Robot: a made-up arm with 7 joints. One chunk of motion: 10 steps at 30 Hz.
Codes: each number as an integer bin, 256 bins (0 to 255) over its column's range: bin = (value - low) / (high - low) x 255, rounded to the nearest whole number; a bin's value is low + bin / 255 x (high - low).
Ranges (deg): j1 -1.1..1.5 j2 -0.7..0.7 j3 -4..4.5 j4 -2.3..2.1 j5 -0.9..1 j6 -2.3..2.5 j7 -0.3..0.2
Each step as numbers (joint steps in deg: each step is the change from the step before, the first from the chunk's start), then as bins.
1 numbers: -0.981 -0.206 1.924 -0.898 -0.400 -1.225 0.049
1 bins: 12 90 178 81 67 57 178
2 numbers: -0.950 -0.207 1.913 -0.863 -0.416 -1.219 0.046
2 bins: 15 90 177 83 65 57 176
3 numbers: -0.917 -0.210 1.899 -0.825 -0.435 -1.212 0.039
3 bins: 18 89 177 85 62 58 173
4 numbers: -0.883 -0.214 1.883 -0.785 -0.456 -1.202 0.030
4 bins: 21 89 176 88 60 58 168
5 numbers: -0.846 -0.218 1.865 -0.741 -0.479 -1.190 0.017
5 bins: 25 88 176 90 57 59 162
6 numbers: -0.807 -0.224 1.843 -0.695 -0.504 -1.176 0.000
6 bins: 29 87 175 93 53 60 153
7 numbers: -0.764 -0.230 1.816 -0.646 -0.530 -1.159 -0.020
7 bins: 33 86 174 96 50 61 143
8 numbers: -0.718 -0.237 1.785 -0.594 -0.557 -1.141 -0.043
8 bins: 37 84 174 99 46 62 131
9 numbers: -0.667 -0.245 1.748 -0.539 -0.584 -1.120 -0.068
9 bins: 42 83 172 102 42 63 118
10 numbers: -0.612 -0.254 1.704 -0.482 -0.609 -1.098 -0.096
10 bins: 48 81 171 105 39 64 104
